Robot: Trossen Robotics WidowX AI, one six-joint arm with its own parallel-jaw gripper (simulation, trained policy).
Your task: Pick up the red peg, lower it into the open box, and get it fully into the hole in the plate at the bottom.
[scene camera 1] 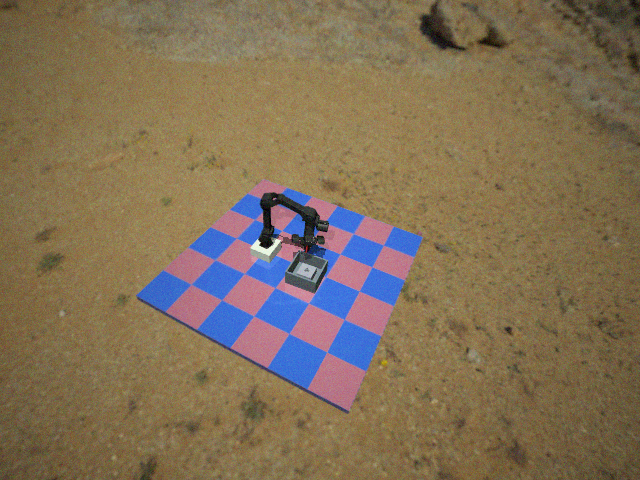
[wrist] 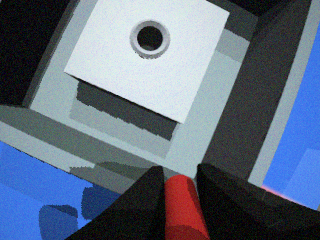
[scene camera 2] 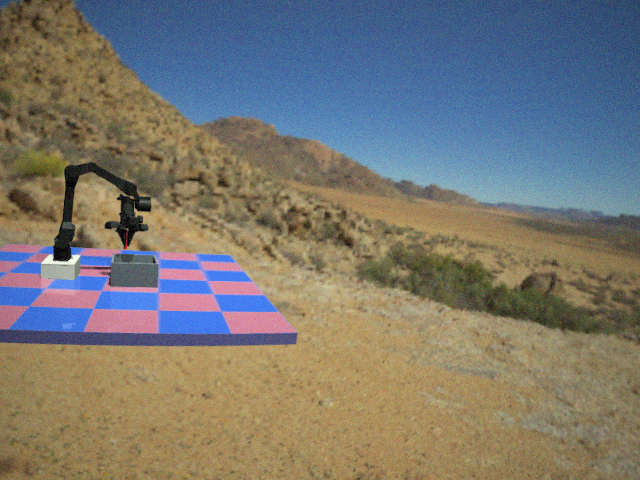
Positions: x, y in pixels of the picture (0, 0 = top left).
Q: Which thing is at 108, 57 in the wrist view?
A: A plate.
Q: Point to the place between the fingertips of my gripper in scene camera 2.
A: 126, 246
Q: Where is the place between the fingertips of my gripper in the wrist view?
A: At 179, 176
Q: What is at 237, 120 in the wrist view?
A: A grey box.
